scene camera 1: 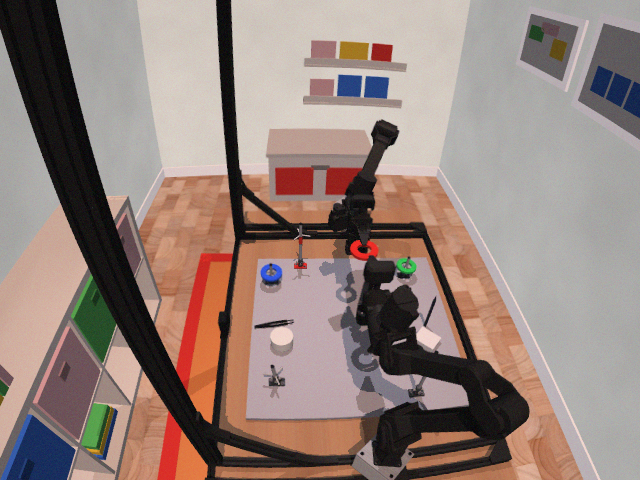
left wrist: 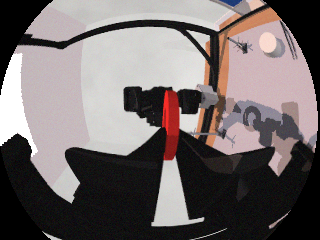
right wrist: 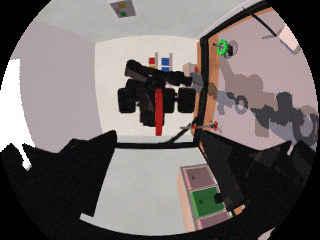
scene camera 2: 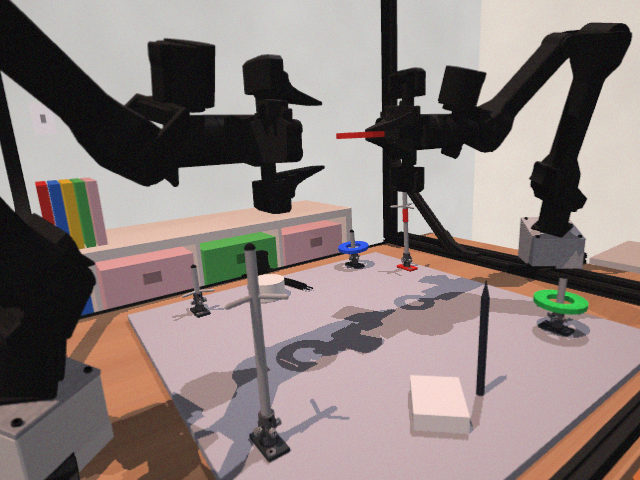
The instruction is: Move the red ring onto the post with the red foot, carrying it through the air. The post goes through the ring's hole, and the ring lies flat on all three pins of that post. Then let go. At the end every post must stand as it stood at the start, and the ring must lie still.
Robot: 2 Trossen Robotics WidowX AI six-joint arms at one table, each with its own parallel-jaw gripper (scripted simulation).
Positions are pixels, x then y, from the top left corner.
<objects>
left gripper: scene camera 1; left wrist 169, 132; right wrist 158, 109; scene camera 2
same spot on left gripper: (scene camera 2: 410, 116) = (scene camera 1: 371, 222)
</objects>
